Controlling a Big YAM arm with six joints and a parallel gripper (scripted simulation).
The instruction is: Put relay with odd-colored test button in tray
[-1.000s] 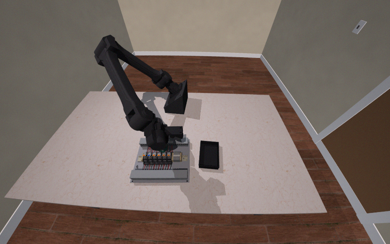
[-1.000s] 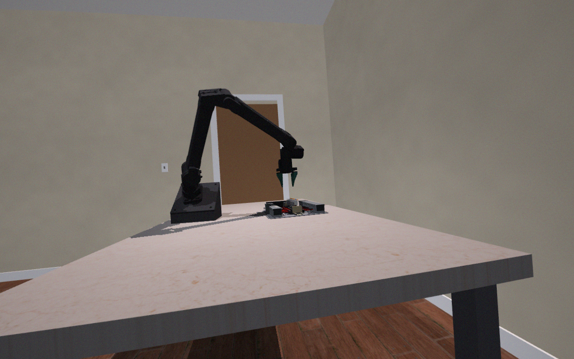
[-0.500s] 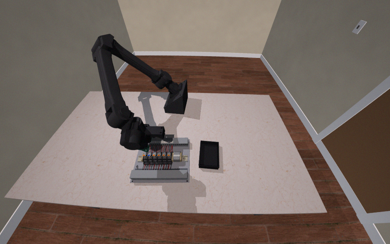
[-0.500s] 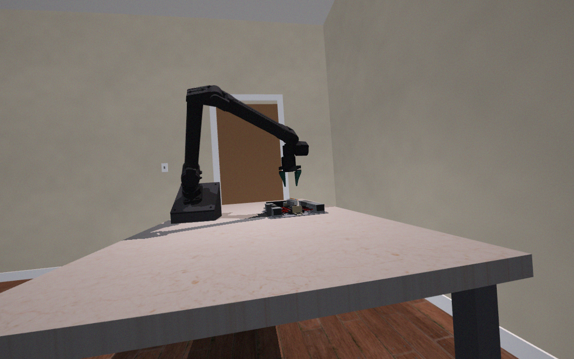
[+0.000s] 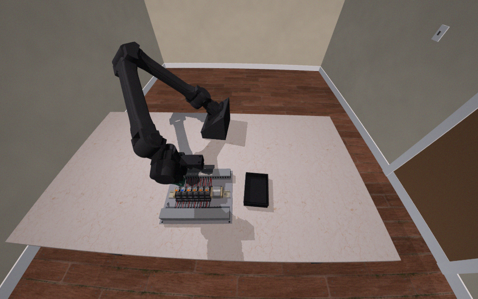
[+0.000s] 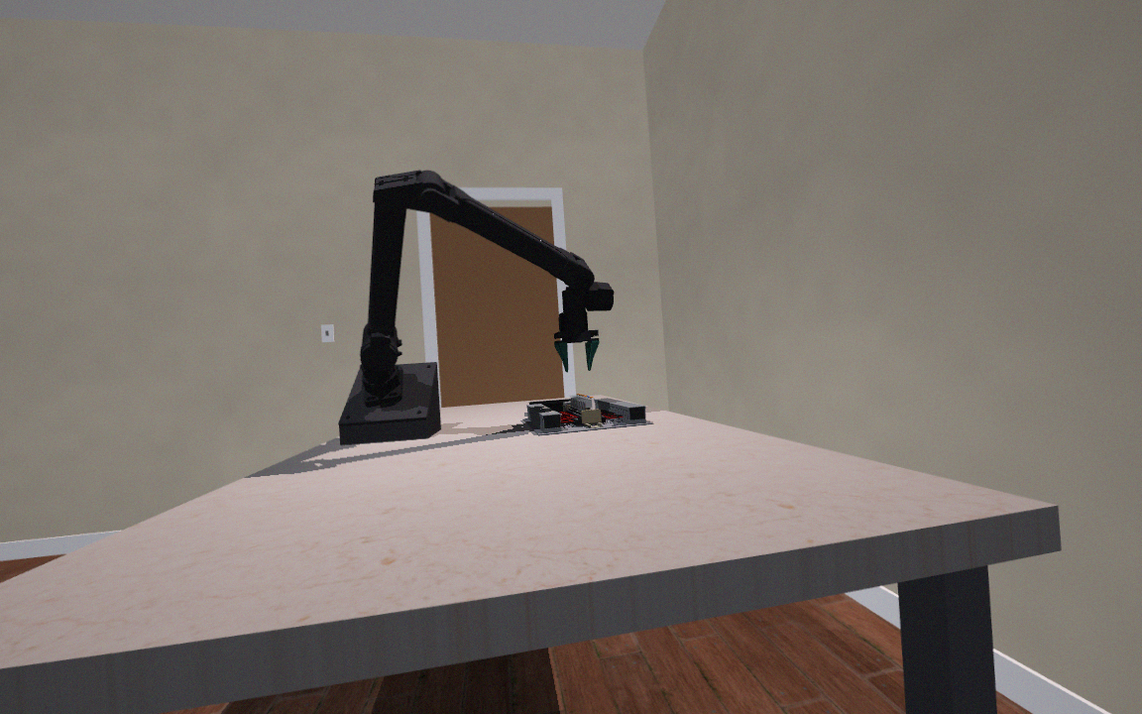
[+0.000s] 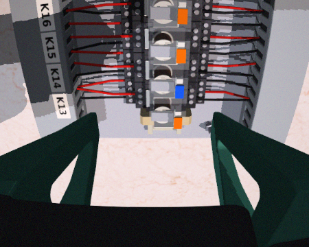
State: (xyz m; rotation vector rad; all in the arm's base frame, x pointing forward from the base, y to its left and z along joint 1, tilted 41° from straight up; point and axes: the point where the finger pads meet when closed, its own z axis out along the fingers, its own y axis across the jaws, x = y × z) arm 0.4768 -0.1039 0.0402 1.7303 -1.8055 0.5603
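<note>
The clear-cased relay lies 9 cm below my hand, 2 cm to the right of it and 1 cm ahead of it. Round my hand: black tray (32 cm to the left, 12 cm below, 1 cm behind).
</note>
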